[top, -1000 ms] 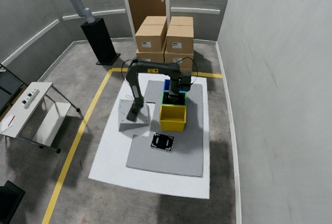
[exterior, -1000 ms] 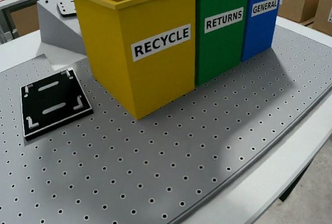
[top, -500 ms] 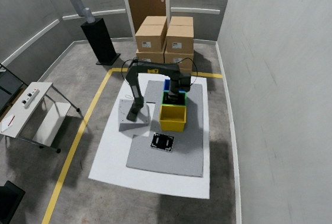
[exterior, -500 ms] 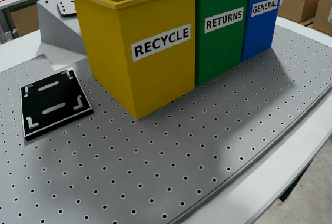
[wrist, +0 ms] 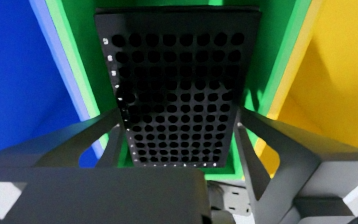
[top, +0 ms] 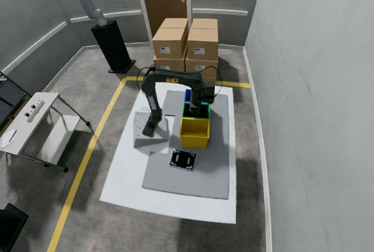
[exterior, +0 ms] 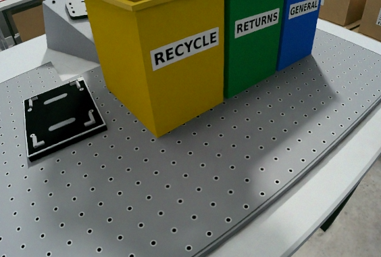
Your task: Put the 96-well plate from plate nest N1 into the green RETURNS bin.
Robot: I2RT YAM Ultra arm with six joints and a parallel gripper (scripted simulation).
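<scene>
My gripper is now 10 mm short of the green RETURNS bin and 90 mm above it. Also, from my hand: black 96-well plate 10 mm below; blue general bin 10 mm behind, 130 mm to the left, 90 mm below; yellow RECYCLE bin 20 mm ahead, 130 mm to the right, 90 mm below.
</scene>
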